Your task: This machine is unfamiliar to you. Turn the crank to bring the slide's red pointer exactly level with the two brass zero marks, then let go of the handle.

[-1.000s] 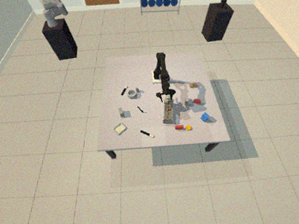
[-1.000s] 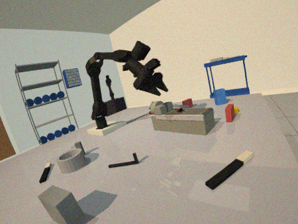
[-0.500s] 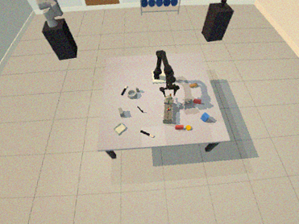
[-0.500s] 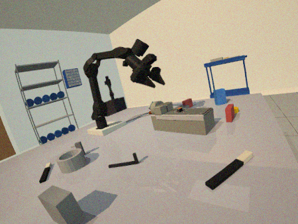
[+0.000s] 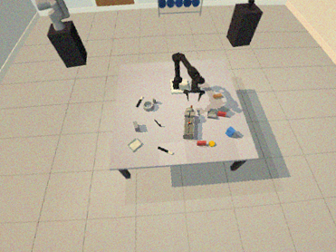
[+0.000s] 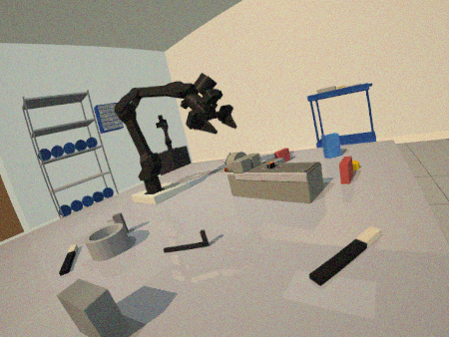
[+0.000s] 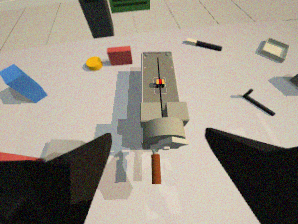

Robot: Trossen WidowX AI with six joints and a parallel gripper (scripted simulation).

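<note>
The brown crank handle lies 13 cm below my gripper tip and 3 cm behind it. From my gripper tip the other things lie so: yellow disc 36 cm ahead, 19 cm below, 10 cm to the left; red pointer 15 cm ahead, 12 cm below, 7 cm to the right; black l-shaped piece 34 cm to the right, 19 cm below, 6 cm ahead.
</note>
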